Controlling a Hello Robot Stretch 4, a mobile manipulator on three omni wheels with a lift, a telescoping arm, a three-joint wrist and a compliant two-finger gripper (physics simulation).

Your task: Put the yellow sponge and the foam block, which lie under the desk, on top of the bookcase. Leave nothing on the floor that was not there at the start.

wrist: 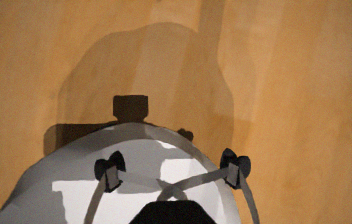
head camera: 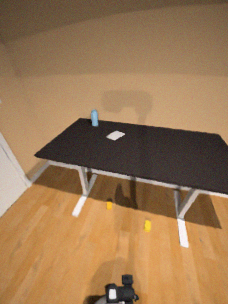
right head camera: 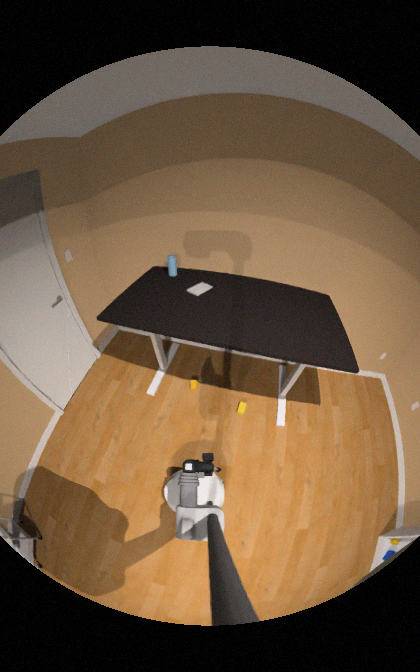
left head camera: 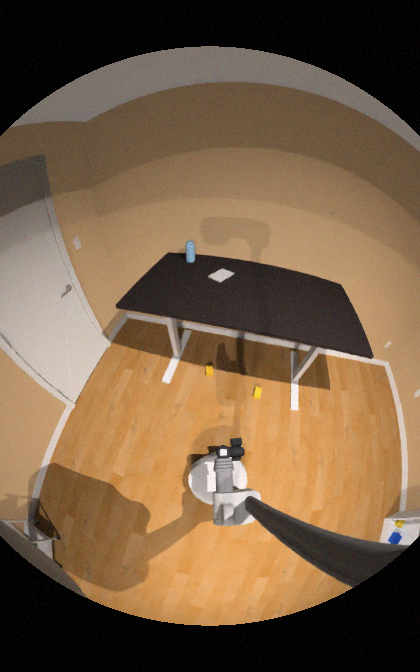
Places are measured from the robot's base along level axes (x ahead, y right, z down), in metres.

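Where they show: gripper, fingertip midpoint: (wrist: 172, 162).
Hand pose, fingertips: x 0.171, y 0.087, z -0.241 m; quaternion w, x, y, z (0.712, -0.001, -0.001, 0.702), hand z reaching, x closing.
After its pixels a point has its place.
Two small blocks lie apart on the floor at the desk (head camera: 165, 157) {y 0.401, x 0.832, z -0.922 m} (left head camera: 285, 310) (right head camera: 272, 325): a bright yellow one (head camera: 147, 226) {y 0.392, x 0.720, z -0.017 m} (left head camera: 257, 392) (right head camera: 242, 407) nearer, to the right, and an orange-yellow one (head camera: 109, 205) {y -0.037, x 0.978, z -0.017 m} (left head camera: 209, 370) (right head camera: 193, 384) farther left. I cannot surely tell which is the sponge. My gripper (wrist: 172, 162) {y 0.087, x 0.171, z -0.241 m} is open and empty, pointing down over my own base in the wrist view; its fingertips are hidden in the head views. Both blocks are ahead of it, out of the wrist view. I cannot clearly identify the bookcase.
The desk's feet (left head camera: 171, 370) (left head camera: 294, 395) flank the blocks. A blue bottle (head camera: 94, 118) {y -0.182, x 1.360, z -1.014 m} and a white card (head camera: 116, 135) {y 0.041, x 1.149, z -0.932 m} are on the desk. A white unit (left head camera: 411, 534) holding yellow and blue things shows at the right edge. Part of a rack (left head camera: 45, 547) shows at the left edge.
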